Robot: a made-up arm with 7 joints.
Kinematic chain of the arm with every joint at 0, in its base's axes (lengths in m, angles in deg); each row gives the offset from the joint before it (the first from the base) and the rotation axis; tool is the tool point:
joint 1: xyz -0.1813 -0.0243 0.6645 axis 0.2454 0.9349 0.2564
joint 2: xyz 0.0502 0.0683 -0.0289 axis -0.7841 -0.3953 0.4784
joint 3: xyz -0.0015 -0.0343 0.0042 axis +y
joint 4: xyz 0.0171 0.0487 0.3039 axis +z
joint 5: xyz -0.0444 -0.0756 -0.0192 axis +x
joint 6: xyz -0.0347 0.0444 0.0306 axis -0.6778 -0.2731 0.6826
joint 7: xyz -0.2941 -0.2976 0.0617 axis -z
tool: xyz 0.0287 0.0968 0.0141
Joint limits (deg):
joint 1: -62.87..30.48
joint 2: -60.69..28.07
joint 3: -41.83..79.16
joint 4: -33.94..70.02
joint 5: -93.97..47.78
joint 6: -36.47..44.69
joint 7: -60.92..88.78
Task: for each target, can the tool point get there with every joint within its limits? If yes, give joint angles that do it. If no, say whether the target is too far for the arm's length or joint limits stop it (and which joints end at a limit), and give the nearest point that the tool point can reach.
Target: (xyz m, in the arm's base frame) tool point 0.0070 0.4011 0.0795
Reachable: no: joint limits stop it (at a limit: joint 1, joint 3, joint 4, joint 5, joint 6, joint 7) | nearest point -0.1870 0.2816 0.1630 | short by 0.243 m
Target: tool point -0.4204 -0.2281 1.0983
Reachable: yes | joints -49.99 -45.54 36.40 -11.61 -54.51 4.61 12.86
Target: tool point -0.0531 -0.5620 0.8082
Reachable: yes | joints 5.26 -53.71 12.76 35.01 -30.38 27.71 71.15
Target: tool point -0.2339 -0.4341 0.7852
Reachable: yes | joints 5.16 -52.58 32.11 15.42 12.50 -27.29 39.86
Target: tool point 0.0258 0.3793 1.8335
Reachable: no: too far | nearest point -0.0553 0.2305 1.3525 | short by 0.510 m
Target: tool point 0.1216 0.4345 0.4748
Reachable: no: joint limits stop it (at a limit: joint 1, joint 2, joint 3, joint 4, joint 5, joint 6) | nearest point 0.1927 0.4920 0.5524 | short by 0.120 m
